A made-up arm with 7 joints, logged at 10 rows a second.
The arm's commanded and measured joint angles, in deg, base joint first. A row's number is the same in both.
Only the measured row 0 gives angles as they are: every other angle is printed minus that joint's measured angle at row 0.
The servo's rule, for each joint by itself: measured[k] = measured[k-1] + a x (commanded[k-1-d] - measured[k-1]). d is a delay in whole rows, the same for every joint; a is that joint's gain. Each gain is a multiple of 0.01, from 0.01 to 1. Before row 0 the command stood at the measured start. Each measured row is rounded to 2 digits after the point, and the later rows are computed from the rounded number. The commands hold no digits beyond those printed.
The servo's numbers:
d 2
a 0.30 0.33 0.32 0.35 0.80 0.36 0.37
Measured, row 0: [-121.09 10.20 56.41 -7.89 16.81 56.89 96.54]
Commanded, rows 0 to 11: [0.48 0.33 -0.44 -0.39 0.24 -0.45 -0.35]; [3.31 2.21 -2.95 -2.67 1.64 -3.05 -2.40]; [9.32 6.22 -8.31 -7.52 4.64 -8.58 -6.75]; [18.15 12.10 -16.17 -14.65 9.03 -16.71 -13.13]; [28.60 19.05 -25.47 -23.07 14.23 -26.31 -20.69]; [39.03 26.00 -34.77 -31.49 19.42 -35.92 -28.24]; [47.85 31.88 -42.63 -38.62 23.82 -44.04 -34.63]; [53.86 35.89 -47.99 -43.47 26.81 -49.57 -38.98]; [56.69 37.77 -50.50 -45.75 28.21 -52.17 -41.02]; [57.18 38.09 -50.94 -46.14 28.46 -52.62 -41.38]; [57.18 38.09 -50.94 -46.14 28.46 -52.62 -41.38]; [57.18 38.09 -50.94 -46.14 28.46 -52.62 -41.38]
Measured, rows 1 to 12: [0.00 0.00 0.00 0.00 0.00 0.00 0.00]; [0.00 0.00 0.00 0.00 0.00 0.00 0.00]; [0.14 0.11 -0.14 -0.14 0.19 -0.16 -0.13]; [1.09 0.80 -1.04 -1.03 1.35 -1.20 -0.97]; [3.56 2.59 -3.37 -3.30 3.98 -3.86 -3.11]; [7.94 5.73 -7.47 -7.27 8.02 -8.49 -6.82]; [14.14 10.13 -13.23 -12.80 12.99 -14.91 -11.95]; [21.61 15.37 -20.12 -19.34 18.13 -22.47 -17.98]; [29.48 20.82 -27.32 -26.09 22.68 -30.24 -24.14]; [36.79 25.79 -33.93 -32.17 25.98 -37.20 -29.63]; [42.76 29.74 -39.23 -36.92 27.76 -42.59 -33.84]; [47.09 32.50 -42.98 -40.15 28.32 -46.20 -36.63]
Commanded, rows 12 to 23: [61.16 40.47 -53.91 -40.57 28.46 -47.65 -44.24]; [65.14 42.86 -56.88 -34.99 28.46 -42.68 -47.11]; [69.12 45.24 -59.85 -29.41 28.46 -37.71 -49.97]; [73.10 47.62 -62.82 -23.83 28.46 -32.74 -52.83]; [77.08 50.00 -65.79 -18.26 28.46 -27.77 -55.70]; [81.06 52.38 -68.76 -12.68 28.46 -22.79 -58.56]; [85.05 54.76 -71.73 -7.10 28.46 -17.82 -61.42]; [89.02 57.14 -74.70 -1.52 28.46 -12.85 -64.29]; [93.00 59.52 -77.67 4.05 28.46 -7.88 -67.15]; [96.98 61.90 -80.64 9.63 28.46 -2.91 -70.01]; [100.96 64.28 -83.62 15.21 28.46 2.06 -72.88]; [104.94 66.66 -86.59 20.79 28.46 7.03 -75.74]
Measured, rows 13 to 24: [50.12 34.34 -45.53 -42.25 28.43 -48.51 -38.39]; [52.24 35.58 -47.26 -43.61 28.45 -49.99 -39.50]; [54.92 37.19 -49.39 -42.55 28.46 -49.15 -41.25]; [57.99 39.06 -51.79 -39.90 28.46 -46.82 -43.42]; [61.33 41.10 -54.37 -36.23 28.46 -43.54 -45.84]; [64.86 43.25 -57.07 -31.89 28.46 -39.65 -48.43]; [68.53 45.48 -59.86 -27.12 28.46 -35.37 -51.12]; [72.29 47.76 -62.71 -22.07 28.46 -30.84 -53.87]; [76.12 50.07 -65.60 -16.83 28.46 -26.15 -56.66]; [79.99 52.40 -68.51 -11.47 28.46 -21.36 -59.48]; [83.89 54.75 -71.44 -6.04 28.46 -16.51 -62.32]; [87.82 57.11 -74.38 -0.56 28.46 -11.61 -65.17]
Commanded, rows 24 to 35: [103.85 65.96 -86.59 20.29 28.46 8.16 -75.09]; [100.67 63.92 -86.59 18.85 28.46 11.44 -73.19]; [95.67 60.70 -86.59 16.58 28.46 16.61 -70.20]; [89.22 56.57 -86.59 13.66 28.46 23.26 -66.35]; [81.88 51.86 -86.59 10.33 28.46 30.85 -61.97]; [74.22 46.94 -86.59 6.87 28.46 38.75 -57.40]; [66.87 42.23 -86.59 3.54 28.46 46.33 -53.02]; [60.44 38.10 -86.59 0.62 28.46 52.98 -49.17]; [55.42 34.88 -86.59 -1.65 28.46 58.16 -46.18]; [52.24 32.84 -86.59 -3.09 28.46 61.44 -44.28]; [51.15 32.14 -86.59 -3.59 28.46 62.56 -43.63]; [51.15 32.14 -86.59 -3.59 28.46 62.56 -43.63]
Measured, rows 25 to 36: [91.76 59.48 -77.34 4.96 28.46 -6.69 -68.02]; [95.71 61.85 -80.30 10.50 28.46 -1.75 -70.88]; [98.15 63.21 -82.31 13.93 28.46 1.82 -72.44]; [98.91 63.44 -83.68 15.65 28.46 5.28 -72.72]; [97.94 62.54 -84.61 15.98 28.46 9.36 -71.79]; [95.32 60.57 -85.24 15.17 28.46 14.36 -69.78]; [91.29 57.70 -85.67 13.48 28.46 20.30 -66.89]; [86.17 54.15 -85.96 11.17 28.46 26.94 -63.38]; [80.38 50.22 -86.16 8.50 28.46 33.92 -59.55]; [74.40 46.22 -86.30 5.74 28.46 40.78 -55.71]; [68.71 42.48 -86.39 3.15 28.46 47.04 -52.18]; [63.77 39.30 -86.45 0.97 28.46 52.22 -49.26]
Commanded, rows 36 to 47: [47.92 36.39 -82.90 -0.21 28.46 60.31 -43.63]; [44.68 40.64 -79.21 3.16 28.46 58.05 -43.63]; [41.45 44.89 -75.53 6.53 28.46 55.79 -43.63]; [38.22 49.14 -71.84 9.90 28.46 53.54 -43.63]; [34.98 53.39 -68.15 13.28 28.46 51.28 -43.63]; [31.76 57.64 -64.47 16.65 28.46 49.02 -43.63]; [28.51 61.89 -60.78 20.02 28.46 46.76 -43.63]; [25.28 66.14 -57.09 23.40 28.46 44.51 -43.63]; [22.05 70.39 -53.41 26.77 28.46 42.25 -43.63]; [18.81 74.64 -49.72 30.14 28.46 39.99 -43.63]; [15.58 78.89 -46.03 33.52 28.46 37.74 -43.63]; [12.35 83.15 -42.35 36.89 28.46 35.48 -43.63]
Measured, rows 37 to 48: [59.98 36.94 -86.49 -0.63 28.46 55.94 -47.18]; [57.33 35.36 -86.52 -1.67 28.46 58.32 -45.87]; [54.51 35.70 -85.36 -1.16 28.46 59.04 -45.04]; [51.56 37.33 -83.39 0.35 28.46 58.68 -44.52]; [48.53 39.82 -80.87 2.51 28.46 57.64 -44.19]; [45.44 42.90 -77.98 5.10 28.46 56.16 -43.98]; [42.30 46.36 -74.83 7.96 28.46 54.40 -43.85]; [39.14 50.08 -71.51 11.00 28.46 52.46 -43.77]; [35.95 53.98 -68.08 14.16 28.46 50.41 -43.72]; [32.75 57.99 -64.56 17.39 28.46 48.29 -43.69]; [29.54 62.08 -60.99 20.67 28.46 46.12 -43.67]; [26.32 66.22 -57.38 23.98 28.46 43.91 -43.66]
